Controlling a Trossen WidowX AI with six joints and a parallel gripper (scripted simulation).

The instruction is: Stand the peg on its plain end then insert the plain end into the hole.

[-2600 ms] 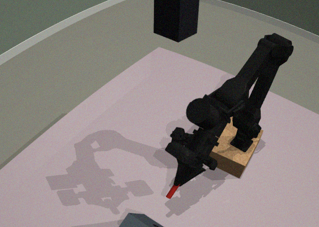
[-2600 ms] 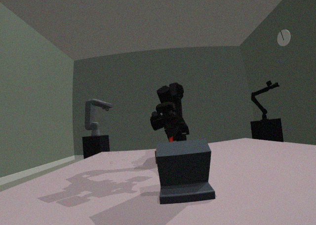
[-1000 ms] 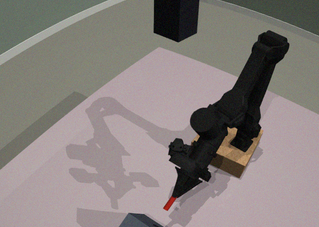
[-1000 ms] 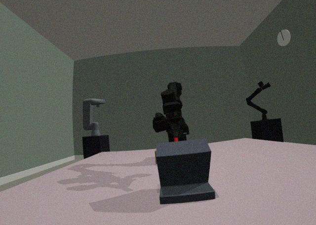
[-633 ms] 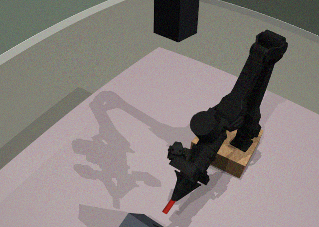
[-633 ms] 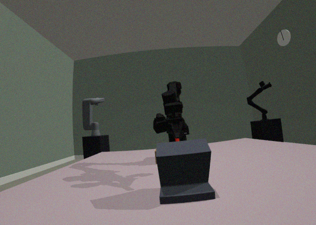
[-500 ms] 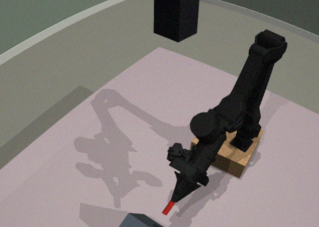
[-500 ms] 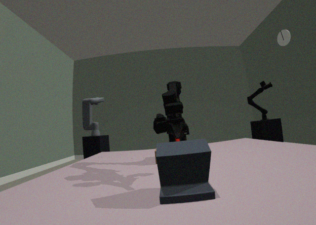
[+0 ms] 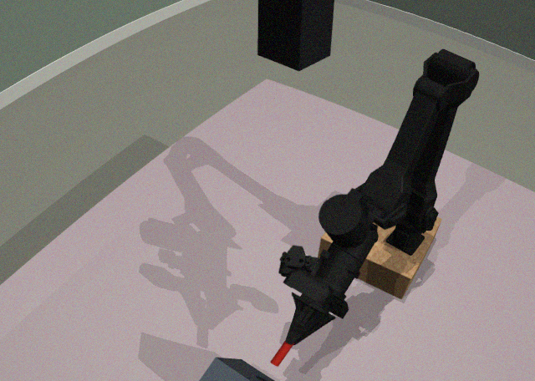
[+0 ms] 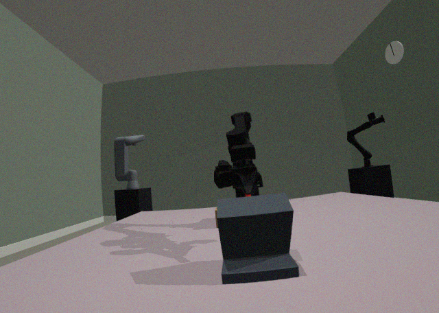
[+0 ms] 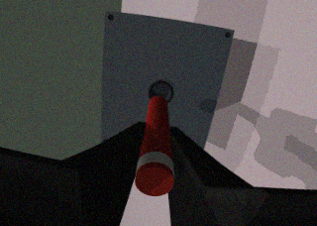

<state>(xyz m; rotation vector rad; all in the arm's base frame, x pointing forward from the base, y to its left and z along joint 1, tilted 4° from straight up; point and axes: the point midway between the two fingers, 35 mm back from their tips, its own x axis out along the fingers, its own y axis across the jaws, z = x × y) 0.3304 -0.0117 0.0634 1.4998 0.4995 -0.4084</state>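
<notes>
Now: the sloped panel 9 cm ahead of my gripper tip, 5 cm below it and 1 cm to the left of it. From my gripper tip the other things lie so: red peg (1 cm behind, 1 cm above).
</notes>
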